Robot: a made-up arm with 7 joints.
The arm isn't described. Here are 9 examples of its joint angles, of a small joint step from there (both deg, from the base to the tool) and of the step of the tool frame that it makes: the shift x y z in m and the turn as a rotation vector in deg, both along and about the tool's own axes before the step.
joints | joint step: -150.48 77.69 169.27 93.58 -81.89 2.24 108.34 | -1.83 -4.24 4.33 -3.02 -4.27 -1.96 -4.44
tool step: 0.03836 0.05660 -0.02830 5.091 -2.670 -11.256
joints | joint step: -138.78 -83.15 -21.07 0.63 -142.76 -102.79 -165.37 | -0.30 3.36 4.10 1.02 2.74 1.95 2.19
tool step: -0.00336 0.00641 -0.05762 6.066 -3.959 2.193
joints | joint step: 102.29 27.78 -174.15 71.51 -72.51 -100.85 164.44 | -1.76 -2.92 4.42 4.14 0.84 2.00 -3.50
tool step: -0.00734 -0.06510 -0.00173 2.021 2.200 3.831
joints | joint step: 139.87 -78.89 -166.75 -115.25 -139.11 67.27 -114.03 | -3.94 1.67 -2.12 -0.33 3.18 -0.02 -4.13
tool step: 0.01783 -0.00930 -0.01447 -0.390 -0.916 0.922
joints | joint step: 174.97 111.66 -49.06 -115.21 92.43 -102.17 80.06 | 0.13 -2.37 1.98 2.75 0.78 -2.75 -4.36
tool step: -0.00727 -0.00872 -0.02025 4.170 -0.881 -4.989
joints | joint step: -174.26 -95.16 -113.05 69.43 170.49 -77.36 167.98 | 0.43 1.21 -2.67 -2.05 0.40 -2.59 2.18
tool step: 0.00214 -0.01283 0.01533 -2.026 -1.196 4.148
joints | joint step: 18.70 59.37 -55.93 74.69 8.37 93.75 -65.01 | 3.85 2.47 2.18 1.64 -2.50 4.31 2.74
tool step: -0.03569 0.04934 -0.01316 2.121 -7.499 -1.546
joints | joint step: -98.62 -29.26 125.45 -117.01 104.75 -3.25 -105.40 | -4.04 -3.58 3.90 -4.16 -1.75 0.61 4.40
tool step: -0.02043 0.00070 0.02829 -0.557 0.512 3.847
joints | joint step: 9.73 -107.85 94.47 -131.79 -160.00 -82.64 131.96 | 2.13 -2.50 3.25 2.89 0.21 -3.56 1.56
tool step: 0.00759 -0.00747 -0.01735 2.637 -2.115 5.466
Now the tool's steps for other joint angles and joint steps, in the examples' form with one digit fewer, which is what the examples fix.
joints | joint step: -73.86 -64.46 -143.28 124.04 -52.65 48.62 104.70 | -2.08 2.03 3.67 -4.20 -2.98 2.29 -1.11
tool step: -0.0310 0.0255 0.0444 5.10 4.88 -0.65
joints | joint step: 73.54 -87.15 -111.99 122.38 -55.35 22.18 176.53 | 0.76 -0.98 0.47 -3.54 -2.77 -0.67 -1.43
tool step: 0.0215 0.0279 -0.0010 2.65 -2.47 -3.12
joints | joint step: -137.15 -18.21 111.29 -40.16 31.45 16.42 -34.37 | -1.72 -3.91 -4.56 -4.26 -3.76 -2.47 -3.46
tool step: -0.0159 0.0935 0.0071 3.52 4.10 -11.06
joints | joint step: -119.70 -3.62 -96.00 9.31 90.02 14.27 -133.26 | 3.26 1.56 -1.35 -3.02 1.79 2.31 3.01
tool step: -0.0511 0.0029 -0.0041 0.56 5.63 5.55
